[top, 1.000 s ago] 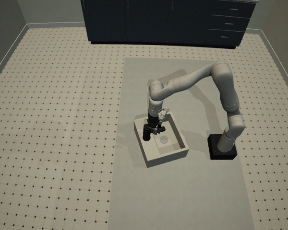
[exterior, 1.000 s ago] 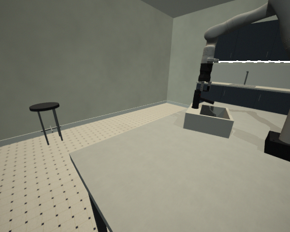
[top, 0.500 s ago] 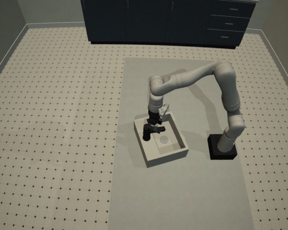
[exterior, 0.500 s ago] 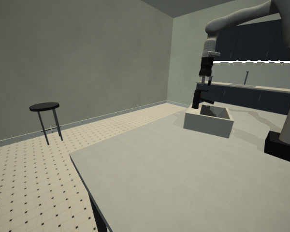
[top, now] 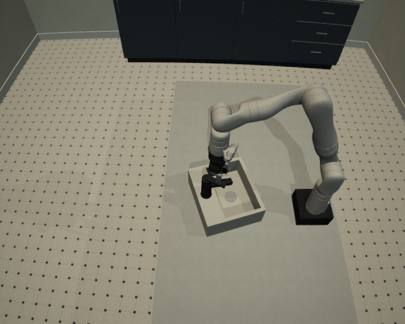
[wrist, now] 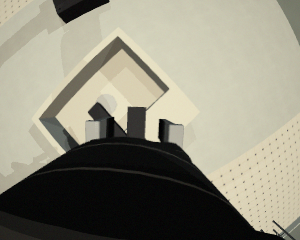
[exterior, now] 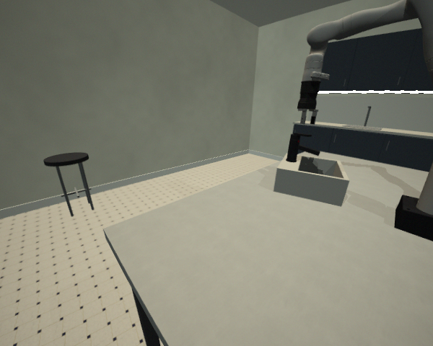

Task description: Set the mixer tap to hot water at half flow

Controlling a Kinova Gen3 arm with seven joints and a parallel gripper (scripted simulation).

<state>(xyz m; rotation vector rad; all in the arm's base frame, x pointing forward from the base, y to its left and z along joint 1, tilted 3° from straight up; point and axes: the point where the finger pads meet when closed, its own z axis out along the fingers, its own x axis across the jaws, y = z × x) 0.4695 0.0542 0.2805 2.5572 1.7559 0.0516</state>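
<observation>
My hand is 7 cm above the lever, 2 cm short of it and 1 cm to the left of it. Round my hand: sink basin: 30 cm below, 7 cm to the right, 4 cm behind.
</observation>
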